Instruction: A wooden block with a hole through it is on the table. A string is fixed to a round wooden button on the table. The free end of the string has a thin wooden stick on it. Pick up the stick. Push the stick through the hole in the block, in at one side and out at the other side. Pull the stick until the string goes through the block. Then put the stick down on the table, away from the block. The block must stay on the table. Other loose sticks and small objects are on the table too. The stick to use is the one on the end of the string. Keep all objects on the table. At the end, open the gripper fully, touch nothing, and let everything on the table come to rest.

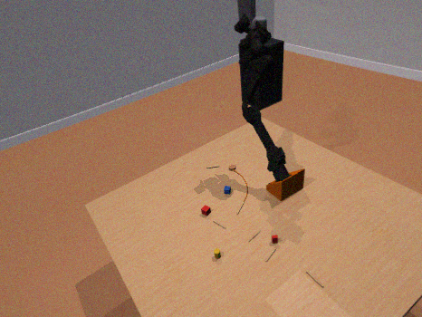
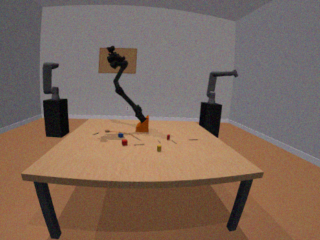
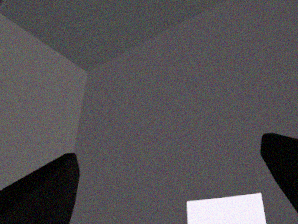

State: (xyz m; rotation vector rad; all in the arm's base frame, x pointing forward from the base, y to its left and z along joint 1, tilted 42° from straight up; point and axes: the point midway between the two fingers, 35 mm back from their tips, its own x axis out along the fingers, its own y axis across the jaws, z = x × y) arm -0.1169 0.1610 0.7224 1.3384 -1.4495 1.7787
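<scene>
Now: gripper tip 360 mm short of the blue cube, 210 mm to the right of it and 740 mm above it. Round my gripper tip: red cube: 520 mm ahead, 260 mm to the left, 740 mm below; then short stick: 290 mm ahead, 10 mm to the right, 750 mm below; then round wooden button: 220 mm ahead, 60 mm to the left, 750 mm below.
</scene>
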